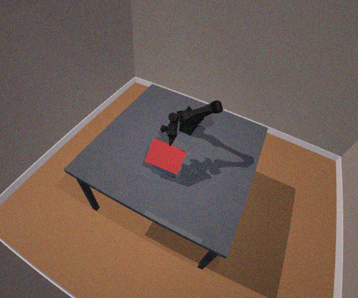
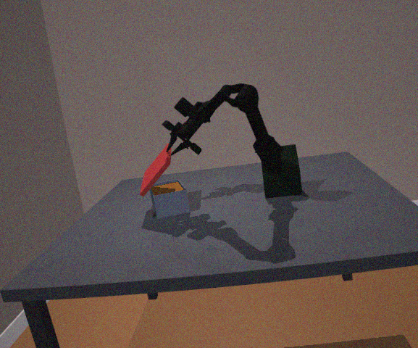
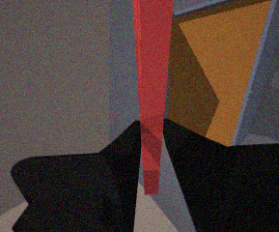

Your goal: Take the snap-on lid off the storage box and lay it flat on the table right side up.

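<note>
The red lid is 6 cm ahead of my gripper tip, 5 cm below it and 1 cm to the left of it. The rest, counted from my gripper tip: storage box 18 cm below, 3 cm ahead, 1 cm to the left.
</note>
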